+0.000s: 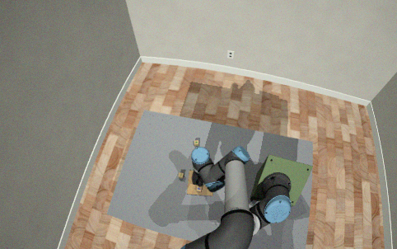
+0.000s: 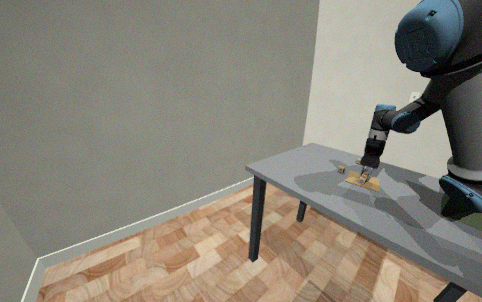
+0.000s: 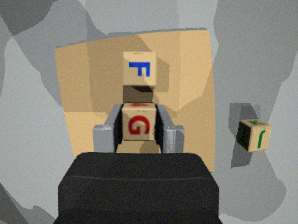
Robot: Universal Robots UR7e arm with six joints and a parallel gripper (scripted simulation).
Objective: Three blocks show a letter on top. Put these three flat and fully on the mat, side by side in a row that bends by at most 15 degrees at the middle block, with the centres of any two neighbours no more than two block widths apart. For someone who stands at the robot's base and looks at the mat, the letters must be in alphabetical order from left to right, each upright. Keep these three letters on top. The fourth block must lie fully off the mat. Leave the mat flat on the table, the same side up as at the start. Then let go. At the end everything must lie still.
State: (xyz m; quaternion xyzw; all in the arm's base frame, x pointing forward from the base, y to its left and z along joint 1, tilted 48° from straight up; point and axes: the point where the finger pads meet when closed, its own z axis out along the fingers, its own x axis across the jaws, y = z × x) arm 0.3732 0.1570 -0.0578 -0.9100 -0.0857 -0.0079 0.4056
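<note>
My hand is 20 mm above the mat. From my hand the other things lie so: block 120 mm ahead, 10 mm below.
</note>
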